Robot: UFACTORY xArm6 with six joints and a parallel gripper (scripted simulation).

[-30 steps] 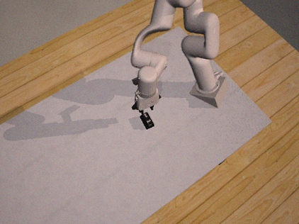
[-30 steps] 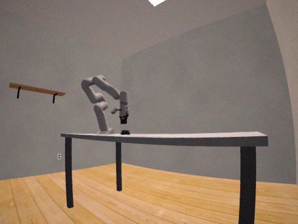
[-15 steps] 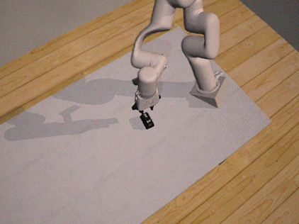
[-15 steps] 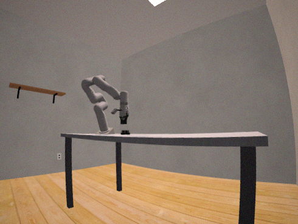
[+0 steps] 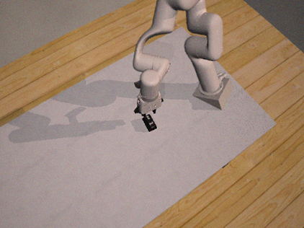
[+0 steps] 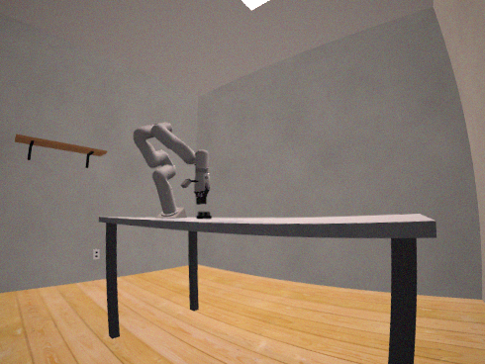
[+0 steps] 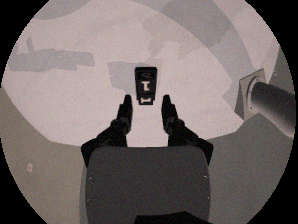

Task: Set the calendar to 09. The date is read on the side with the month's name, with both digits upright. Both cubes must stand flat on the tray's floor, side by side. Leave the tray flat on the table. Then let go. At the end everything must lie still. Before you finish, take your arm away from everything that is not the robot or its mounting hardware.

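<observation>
Now: the black date cube 8 cm below my hand. Also, from my hand: black cube (3 cm to the left, 8 cm below).
</observation>
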